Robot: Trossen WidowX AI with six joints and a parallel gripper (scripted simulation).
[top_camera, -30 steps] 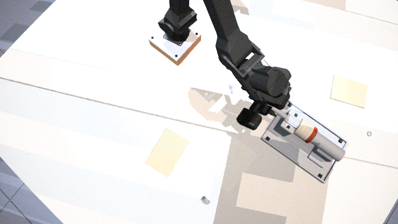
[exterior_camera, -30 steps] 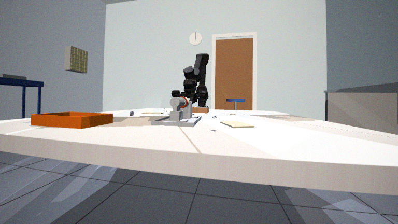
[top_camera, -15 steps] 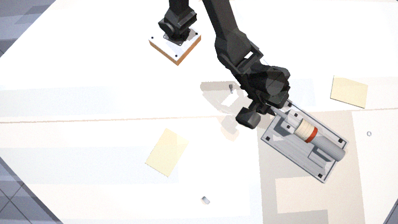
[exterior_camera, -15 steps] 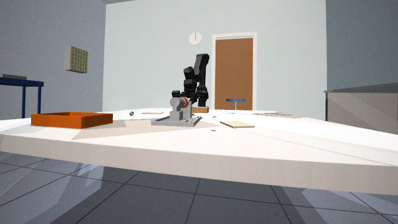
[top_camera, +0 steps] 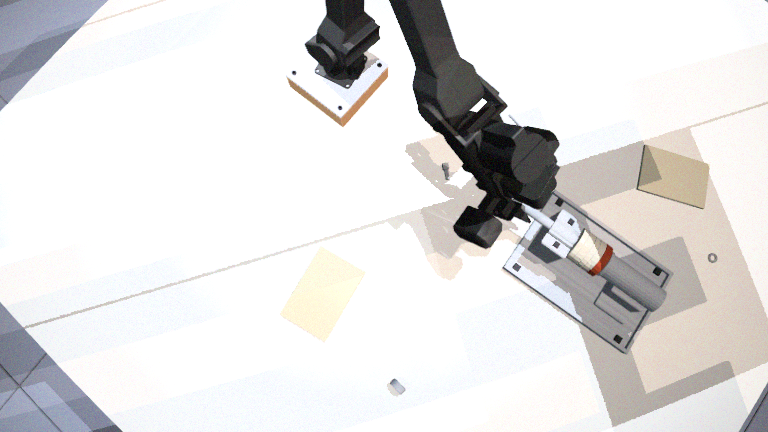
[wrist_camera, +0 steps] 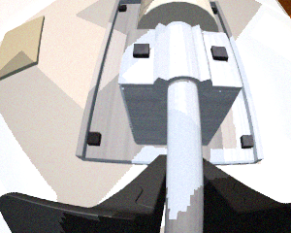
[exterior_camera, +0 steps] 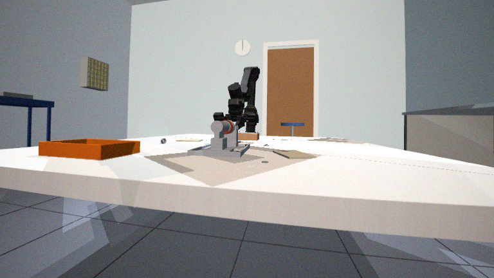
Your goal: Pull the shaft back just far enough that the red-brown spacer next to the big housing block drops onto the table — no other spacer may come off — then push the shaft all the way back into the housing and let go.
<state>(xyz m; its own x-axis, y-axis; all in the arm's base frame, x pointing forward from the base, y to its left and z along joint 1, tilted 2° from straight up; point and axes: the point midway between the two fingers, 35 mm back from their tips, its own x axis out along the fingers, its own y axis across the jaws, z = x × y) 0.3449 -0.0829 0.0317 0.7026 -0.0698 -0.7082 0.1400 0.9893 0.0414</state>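
Right now my gripper tip is 110 mm short of the red-brown spacer, 20 mm to the left of it and 20 mm below it. Also, from my gripper tip: orange tray 240 mm ahead, 370 mm to the right, 50 mm below; grey shaft 40 mm ahead, 10 mm to the right, 20 mm above.
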